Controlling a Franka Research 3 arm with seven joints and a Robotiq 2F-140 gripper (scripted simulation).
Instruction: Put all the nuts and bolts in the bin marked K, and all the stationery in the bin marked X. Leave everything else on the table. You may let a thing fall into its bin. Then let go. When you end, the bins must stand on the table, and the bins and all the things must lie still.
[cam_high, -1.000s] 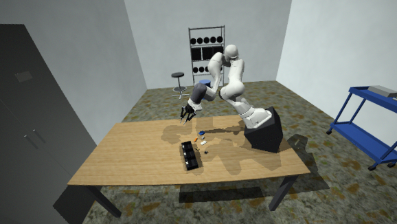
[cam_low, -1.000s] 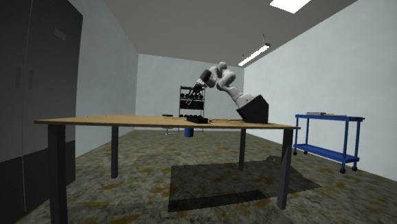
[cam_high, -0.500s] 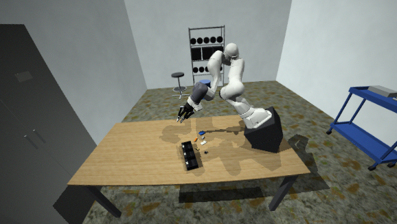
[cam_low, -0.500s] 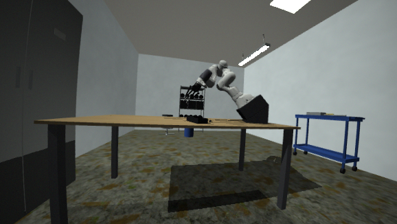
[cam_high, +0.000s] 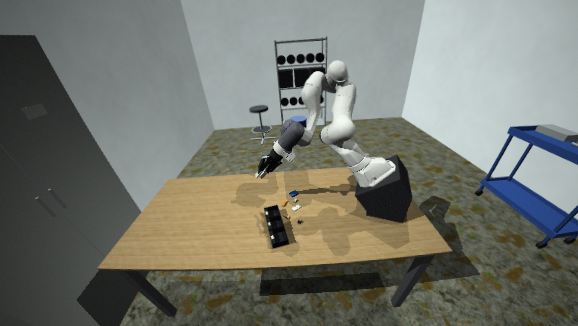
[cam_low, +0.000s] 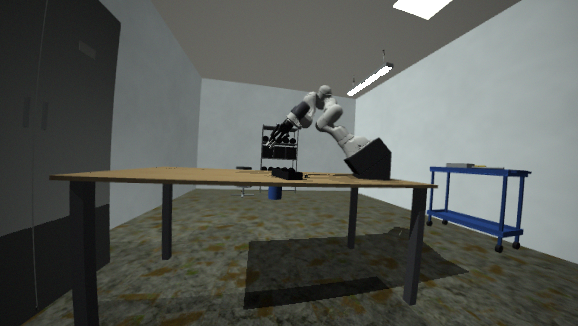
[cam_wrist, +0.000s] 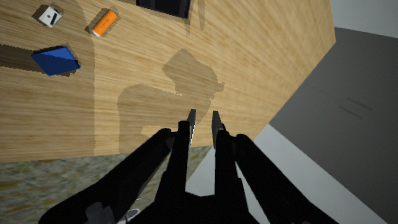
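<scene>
Right now my hand is 190 mm past the grey piece, 30 mm to the right of it and 210 mm above it. From my hand the other things lie so: brass bolt (140 mm behind, 160 mm to the left, 210 mm below); orange cylinder (120 mm behind, 50 mm to the left, 210 mm below); flat blue block (180 mm behind, 40 mm to the right, 210 mm below).
</scene>
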